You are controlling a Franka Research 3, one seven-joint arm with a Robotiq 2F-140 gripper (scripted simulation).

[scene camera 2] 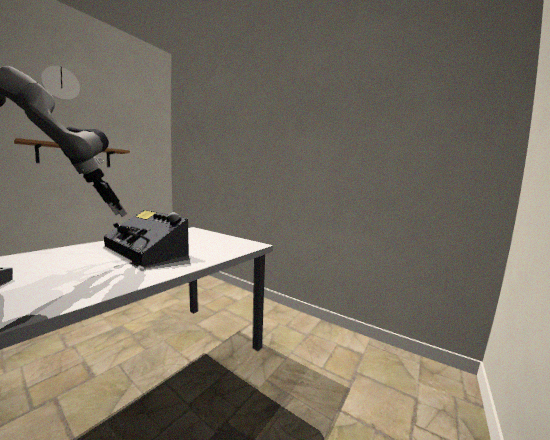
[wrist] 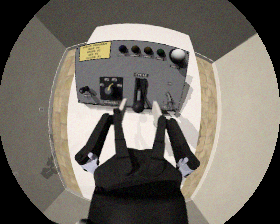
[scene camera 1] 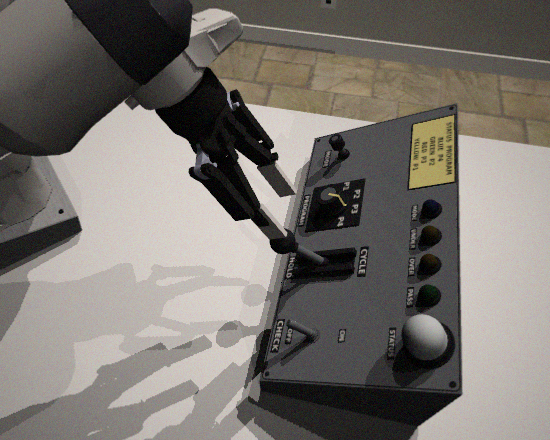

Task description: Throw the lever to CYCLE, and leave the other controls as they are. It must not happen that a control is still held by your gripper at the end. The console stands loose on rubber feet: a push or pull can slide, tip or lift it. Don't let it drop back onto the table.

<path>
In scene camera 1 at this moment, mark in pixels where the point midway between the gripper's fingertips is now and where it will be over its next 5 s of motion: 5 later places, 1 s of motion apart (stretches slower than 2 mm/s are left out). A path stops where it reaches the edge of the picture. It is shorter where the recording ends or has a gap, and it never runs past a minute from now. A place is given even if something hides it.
The gripper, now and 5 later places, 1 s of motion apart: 283, 214; 263, 216; 280, 240; 290, 252; 292, 252; 295, 252
</path>
